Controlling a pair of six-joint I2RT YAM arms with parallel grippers.
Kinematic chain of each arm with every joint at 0, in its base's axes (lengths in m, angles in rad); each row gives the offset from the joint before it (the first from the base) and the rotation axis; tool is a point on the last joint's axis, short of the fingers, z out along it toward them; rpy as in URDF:
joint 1: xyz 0 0 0.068 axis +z
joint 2: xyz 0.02 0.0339 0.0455 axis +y
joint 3: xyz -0.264 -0.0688 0 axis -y
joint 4: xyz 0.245 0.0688 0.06 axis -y
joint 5: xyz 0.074 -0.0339 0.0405 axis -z
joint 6: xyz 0.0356 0 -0.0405 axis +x
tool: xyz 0 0 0 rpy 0 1.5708 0
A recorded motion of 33 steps. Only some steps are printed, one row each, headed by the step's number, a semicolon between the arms.
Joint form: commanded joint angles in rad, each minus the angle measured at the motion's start. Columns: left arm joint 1, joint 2, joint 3, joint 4, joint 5, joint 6; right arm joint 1, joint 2, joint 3, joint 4, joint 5, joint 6.
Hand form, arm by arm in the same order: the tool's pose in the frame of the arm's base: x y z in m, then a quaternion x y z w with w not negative. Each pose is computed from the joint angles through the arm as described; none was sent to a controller.
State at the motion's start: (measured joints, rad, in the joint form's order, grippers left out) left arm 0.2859 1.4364 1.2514 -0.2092 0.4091 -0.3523; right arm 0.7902 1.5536 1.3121 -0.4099 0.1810 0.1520
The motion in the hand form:
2: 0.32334 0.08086 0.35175 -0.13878 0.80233 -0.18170 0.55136; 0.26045 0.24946 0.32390 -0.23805 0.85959 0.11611 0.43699
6: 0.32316 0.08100 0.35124 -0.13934 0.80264 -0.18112 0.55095; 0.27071 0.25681 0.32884 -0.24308 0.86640 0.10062 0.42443
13: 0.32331 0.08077 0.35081 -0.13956 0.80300 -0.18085 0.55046; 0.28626 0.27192 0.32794 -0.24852 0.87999 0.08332 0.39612
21: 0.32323 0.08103 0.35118 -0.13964 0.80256 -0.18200 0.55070; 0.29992 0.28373 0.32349 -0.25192 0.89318 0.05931 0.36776
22: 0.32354 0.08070 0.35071 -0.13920 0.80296 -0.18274 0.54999; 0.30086 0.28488 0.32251 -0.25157 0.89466 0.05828 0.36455
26: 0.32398 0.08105 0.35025 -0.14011 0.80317 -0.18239 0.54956; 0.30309 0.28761 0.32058 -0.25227 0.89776 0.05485 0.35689
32: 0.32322 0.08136 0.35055 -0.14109 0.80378 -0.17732 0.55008; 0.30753 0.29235 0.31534 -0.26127 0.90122 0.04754 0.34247
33: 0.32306 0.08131 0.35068 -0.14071 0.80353 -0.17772 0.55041; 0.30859 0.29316 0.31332 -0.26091 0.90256 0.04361 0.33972
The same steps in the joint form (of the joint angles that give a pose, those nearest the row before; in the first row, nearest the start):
2: 0.0017 -0.0119 -0.0077 0.0267 0.0003 0.0129; -0.0063 0.0241 0.0735 -0.0461 0.0231 -0.0102
6: 0.0021 -0.0124 -0.0096 0.0267 -0.0007 0.0133; -0.0110 0.0837 0.1679 -0.1193 0.0322 -0.0211
13: 0.0012 -0.0120 -0.0104 0.0267 -0.0021 0.0133; -0.0110 0.1898 0.3074 -0.2257 0.0371 -0.0172
21: 0.0023 -0.0121 -0.0095 0.0269 0.0006 0.0118; -0.0125 0.2873 0.4328 -0.3314 0.0536 -0.0146
22: 0.0012 -0.0111 -0.0100 0.0271 0.0014 0.0117; -0.0121 0.2956 0.4418 -0.3397 0.0535 -0.0116
26: 0.0017 -0.0091 -0.0096 0.0274 0.0004 0.0112; -0.0112 0.3159 0.4658 -0.3619 0.0537 -0.0079
32: 0.0024 -0.0116 -0.0099 0.0236 -0.0084 0.0163; -0.0110 0.3530 0.5036 -0.3963 0.0491 -0.0180
33: 0.0025 -0.0124 -0.0104 0.0244 -0.0073 0.0162; -0.0110 0.3611 0.5086 -0.4021 0.0540 -0.0170

